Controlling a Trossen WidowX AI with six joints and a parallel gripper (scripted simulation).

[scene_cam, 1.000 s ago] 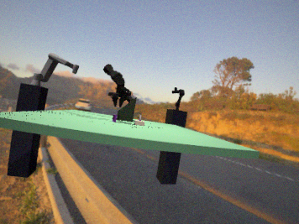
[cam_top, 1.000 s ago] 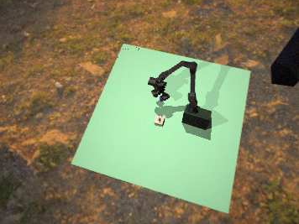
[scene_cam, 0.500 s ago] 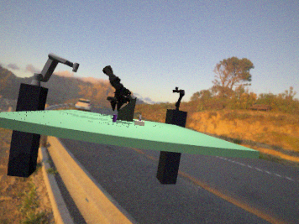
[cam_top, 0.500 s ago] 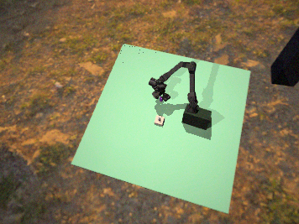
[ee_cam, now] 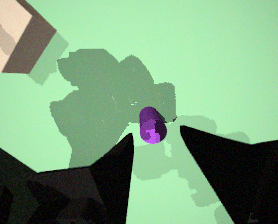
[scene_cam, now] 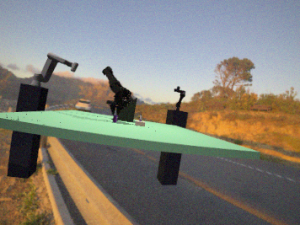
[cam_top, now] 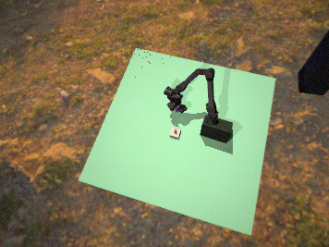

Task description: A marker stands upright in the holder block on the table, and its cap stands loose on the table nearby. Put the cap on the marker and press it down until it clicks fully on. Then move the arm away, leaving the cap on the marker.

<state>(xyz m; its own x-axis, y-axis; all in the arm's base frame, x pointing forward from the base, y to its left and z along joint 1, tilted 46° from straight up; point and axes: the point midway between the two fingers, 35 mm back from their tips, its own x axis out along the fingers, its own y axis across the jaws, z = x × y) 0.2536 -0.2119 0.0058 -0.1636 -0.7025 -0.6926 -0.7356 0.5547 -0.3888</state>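
Right now the cap is 3 cm below my gripper tip. Round my gripper tip: holder block (2 cm behind, 21 cm to the left, 4 cm below).
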